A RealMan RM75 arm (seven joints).
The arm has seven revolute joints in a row. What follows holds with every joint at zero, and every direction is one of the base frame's.
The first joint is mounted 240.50 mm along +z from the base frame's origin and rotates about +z.
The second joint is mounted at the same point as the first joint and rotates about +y.
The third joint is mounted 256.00 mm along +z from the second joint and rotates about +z.
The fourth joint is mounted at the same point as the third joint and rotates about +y.
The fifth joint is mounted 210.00 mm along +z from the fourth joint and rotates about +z.
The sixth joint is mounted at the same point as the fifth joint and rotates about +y.
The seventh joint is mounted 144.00 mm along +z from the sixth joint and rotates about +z.
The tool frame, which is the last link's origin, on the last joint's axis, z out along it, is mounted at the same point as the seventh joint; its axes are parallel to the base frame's.
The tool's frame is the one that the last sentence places.
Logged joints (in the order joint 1, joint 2, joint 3, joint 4, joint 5, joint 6, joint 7), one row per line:
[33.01 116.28 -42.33 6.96 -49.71 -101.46 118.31]
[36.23 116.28 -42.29 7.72 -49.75 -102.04 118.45]
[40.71 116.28 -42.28 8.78 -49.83 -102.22 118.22]
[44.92 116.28 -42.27 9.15 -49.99 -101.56 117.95]
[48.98 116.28 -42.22 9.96 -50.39 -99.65 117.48]
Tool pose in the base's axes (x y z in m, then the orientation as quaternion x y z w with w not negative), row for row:
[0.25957 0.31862 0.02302 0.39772 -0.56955 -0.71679 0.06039]
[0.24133 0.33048 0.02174 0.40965 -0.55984 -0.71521 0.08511]
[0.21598 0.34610 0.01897 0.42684 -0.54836 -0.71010 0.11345]
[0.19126 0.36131 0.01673 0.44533 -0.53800 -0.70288 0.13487]
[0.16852 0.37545 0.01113 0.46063 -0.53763 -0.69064 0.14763]
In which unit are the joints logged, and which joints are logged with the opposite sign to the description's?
The joints are logged in degrees. Opposite sign: none.
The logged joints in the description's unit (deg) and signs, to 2 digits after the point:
[33.01 116.28 -42.33 6.96 -49.71 -101.46 118.31]
[36.23 116.28 -42.29 7.72 -49.75 -102.04 118.45]
[40.71 116.28 -42.28 8.78 -49.83 -102.22 118.22]
[44.92 116.28 -42.27 9.15 -49.99 -101.56 117.95]
[48.98 116.28 -42.22 9.96 -50.39 -99.65 117.48]

